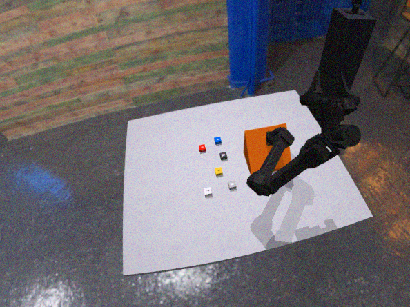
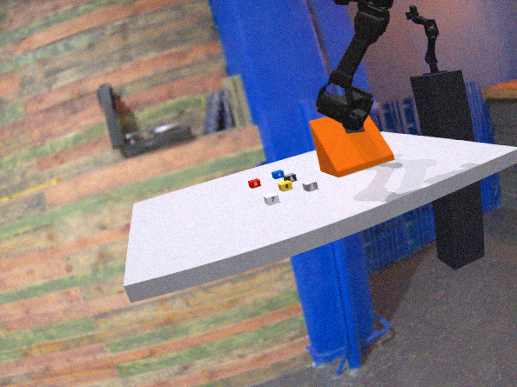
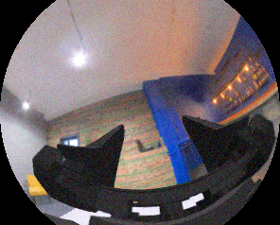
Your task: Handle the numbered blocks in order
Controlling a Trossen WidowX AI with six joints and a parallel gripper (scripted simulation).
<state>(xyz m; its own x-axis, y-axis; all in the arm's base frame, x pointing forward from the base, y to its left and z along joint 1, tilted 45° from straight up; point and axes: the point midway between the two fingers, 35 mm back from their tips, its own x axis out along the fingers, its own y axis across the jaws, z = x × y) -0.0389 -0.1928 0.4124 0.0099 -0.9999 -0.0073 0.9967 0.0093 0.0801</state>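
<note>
Now: gripper tip 56 cm above the red block, 43 cm short of it and 20 cm to the left of it. From my gripper tip the other things lie so: grey block: 56 cm below, 30 cm ahead, 3 cm to the left; yellow block: 56 cm below, 36 cm ahead, 5 cm to the right; black block: 56 cm below, 33 cm ahead, 14 cm to the right.
</note>
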